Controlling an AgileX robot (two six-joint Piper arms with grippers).
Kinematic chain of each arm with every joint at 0, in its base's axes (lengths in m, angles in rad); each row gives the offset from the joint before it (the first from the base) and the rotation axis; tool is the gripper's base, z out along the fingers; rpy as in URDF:
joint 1: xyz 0 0 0.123 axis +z
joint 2: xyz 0 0 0 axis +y
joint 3: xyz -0.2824 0 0.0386 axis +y
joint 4: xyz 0.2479 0 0.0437 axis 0.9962 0 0.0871
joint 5: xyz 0 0 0 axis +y
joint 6: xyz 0.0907 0 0.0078 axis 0.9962 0 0.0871
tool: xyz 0 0 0 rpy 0 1.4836 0
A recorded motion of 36 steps. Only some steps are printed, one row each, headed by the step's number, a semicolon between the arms.
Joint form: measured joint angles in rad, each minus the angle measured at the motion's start. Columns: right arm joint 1, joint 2, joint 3, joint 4, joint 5, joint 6; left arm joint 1, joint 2, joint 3, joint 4, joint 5, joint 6.
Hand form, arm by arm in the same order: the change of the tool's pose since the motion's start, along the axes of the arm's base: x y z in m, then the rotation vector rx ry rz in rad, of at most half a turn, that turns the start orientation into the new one. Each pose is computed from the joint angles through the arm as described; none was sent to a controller.
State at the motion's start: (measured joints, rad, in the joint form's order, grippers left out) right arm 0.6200 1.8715 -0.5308 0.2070 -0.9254 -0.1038; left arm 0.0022 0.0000 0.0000 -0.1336 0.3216 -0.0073
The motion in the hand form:
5: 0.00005 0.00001 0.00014 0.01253 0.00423 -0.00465; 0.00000 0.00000 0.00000 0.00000 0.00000 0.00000
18: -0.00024 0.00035 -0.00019 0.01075 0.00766 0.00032; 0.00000 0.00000 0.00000 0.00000 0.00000 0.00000
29: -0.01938 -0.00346 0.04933 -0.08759 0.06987 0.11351; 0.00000 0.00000 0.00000 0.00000 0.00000 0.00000
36: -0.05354 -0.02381 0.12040 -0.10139 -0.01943 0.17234; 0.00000 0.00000 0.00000 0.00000 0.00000 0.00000
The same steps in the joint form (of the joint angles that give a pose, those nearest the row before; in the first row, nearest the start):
5: 0.0000 0.0000 0.0000 0.0000 -0.0016 0.0139; 0.0000 0.0000 0.0000 0.0000 0.0000 0.0000
18: 0.0000 0.0000 0.0000 -0.0055 0.0026 0.0155; 0.0000 0.0000 0.0000 0.0000 0.0000 0.0000
29: 0.0000 -0.2720 0.0000 -0.0694 0.3776 -0.0638; 0.0000 0.0000 0.0000 0.0000 0.0000 0.0000
36: 0.0000 -0.6260 0.0017 -0.0713 0.6608 -0.1536; 0.0000 0.0000 0.0000 0.0000 0.0000 0.0000

